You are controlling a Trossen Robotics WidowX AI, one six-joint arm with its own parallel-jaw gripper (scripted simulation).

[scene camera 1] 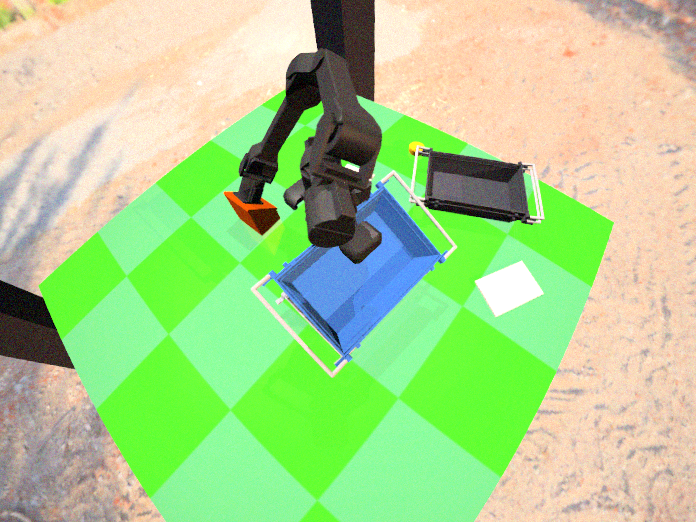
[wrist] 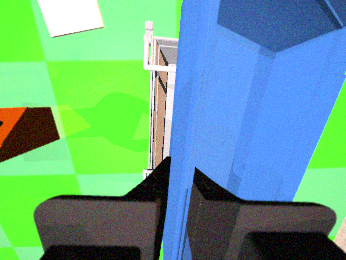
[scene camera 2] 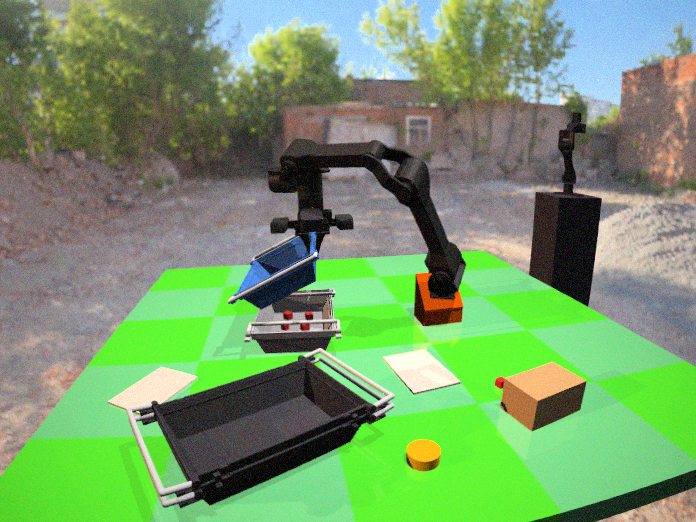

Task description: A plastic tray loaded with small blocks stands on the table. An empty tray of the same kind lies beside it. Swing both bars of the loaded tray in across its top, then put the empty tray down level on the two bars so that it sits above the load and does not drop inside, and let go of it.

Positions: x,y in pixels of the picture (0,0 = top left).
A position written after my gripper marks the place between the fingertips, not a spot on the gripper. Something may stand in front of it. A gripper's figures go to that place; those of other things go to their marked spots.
Labels:
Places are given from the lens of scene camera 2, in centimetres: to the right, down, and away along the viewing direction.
my gripper (scene camera 2: pixel 314 259): -8, 0, 100
yellow disc (scene camera 2: pixel 423 455): 11, 28, 58

